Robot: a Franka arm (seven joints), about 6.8 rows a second.
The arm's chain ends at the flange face. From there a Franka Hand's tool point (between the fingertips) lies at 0.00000 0.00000 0.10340 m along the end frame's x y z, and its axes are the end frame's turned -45 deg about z.
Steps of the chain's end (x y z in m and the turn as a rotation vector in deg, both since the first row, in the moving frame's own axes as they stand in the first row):
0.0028, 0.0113, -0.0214, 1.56, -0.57, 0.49
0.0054, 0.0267, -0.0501, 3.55, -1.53, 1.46
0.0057, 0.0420, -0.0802, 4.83, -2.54, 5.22
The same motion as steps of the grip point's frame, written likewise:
-0.0047, 0.0073, -0.0214, 1.51, 0.70, 0.49
-0.0124, 0.0163, -0.0503, 3.59, 1.43, 1.46
-0.0223, 0.0245, -0.0807, 5.21, 1.62, 5.22

